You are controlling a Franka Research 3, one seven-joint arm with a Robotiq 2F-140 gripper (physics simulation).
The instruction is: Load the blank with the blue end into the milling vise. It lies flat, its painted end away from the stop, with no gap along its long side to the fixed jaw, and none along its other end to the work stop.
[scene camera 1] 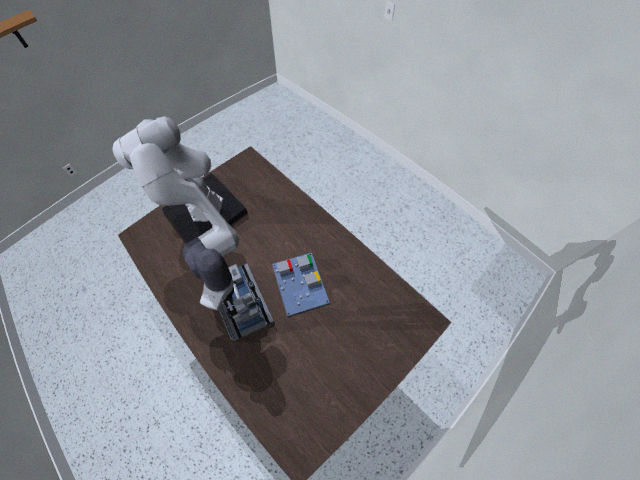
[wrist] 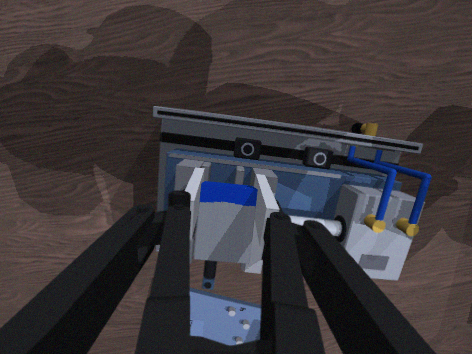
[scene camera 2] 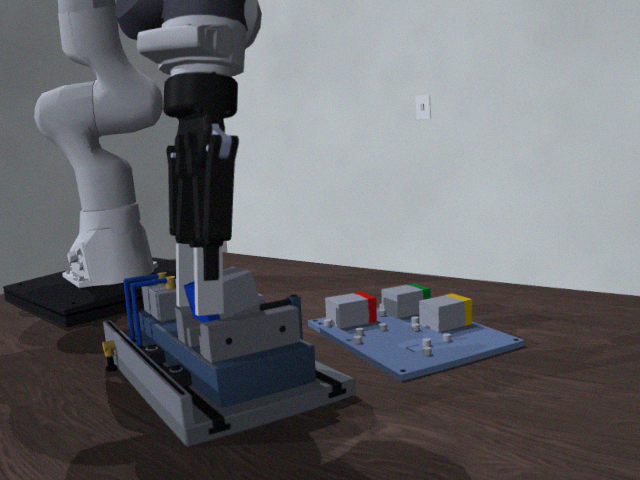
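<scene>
The blank with the blue end (scene camera 2: 237, 294) (wrist: 225, 230) is between my fingers over the jaw gap of the milling vise (scene camera 1: 251, 324) (scene camera 2: 268, 382) (wrist: 305, 197). In scene view 2 it is tilted, its blue end lower and its bare end raised toward the work stop (scene camera 2: 295, 304) (wrist: 208, 283). My gripper (scene camera 2: 199, 299) (wrist: 228, 185) is shut on it, one finger on each long side. The fixed jaw (scene camera 2: 253, 333) (wrist: 184, 172) is on one side, the moving jaw (scene camera 2: 186, 328) (wrist: 254, 262) on the other. The blank's underside and its contact with jaws and stop are hidden.
A blue tray (scene camera 1: 305, 302) (scene camera 2: 465, 351) (wrist: 215, 315) with pegs stands beside the vise. It holds blanks with a red end (scene camera 1: 284, 267) (scene camera 2: 351, 310), a green end (scene camera 1: 303, 261) (scene camera 2: 402, 300) and a yellow end (scene camera 1: 312, 279) (scene camera 2: 444, 312). Blue pipes (scene camera 2: 129, 310) (wrist: 390, 195) rise at the vise's cylinder end.
</scene>
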